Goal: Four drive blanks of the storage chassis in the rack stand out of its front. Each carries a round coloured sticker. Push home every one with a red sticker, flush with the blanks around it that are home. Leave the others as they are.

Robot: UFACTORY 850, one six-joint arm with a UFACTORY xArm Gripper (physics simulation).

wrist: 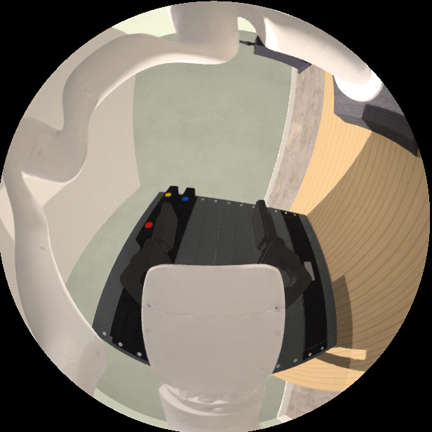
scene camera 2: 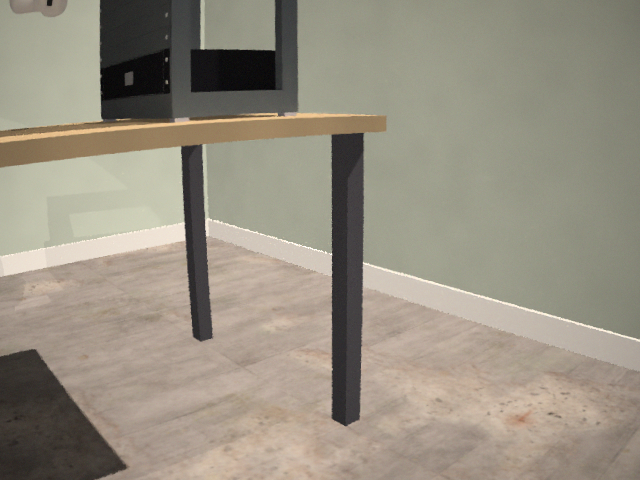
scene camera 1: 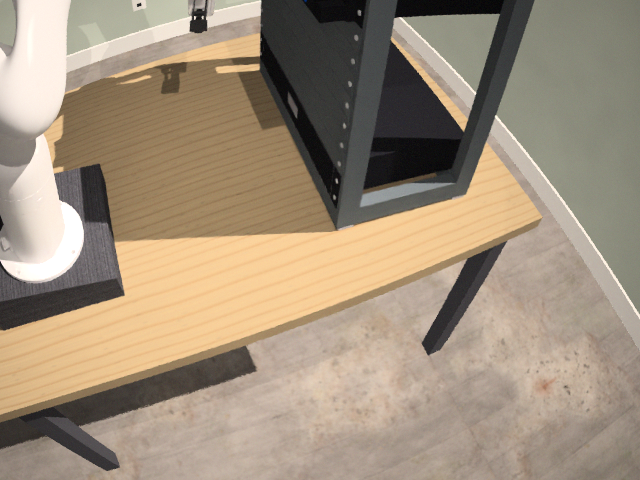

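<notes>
The storage chassis is a black unit high in the rack. In the wrist view, blanks with a yellow sticker and a blue sticker stand out side by side at its far end. A red sticker shows on another blank, left of my left finger. A fourth sticker does not show; my finger and the gripper body hide part of the chassis. My gripper is open and empty, in front of the rack face, its fingers apart.
A black unit with a pale label sits low in the rack. Grey panels fill the front between. The rack stands on the wooden table. The arm's dark base block is on the table's left.
</notes>
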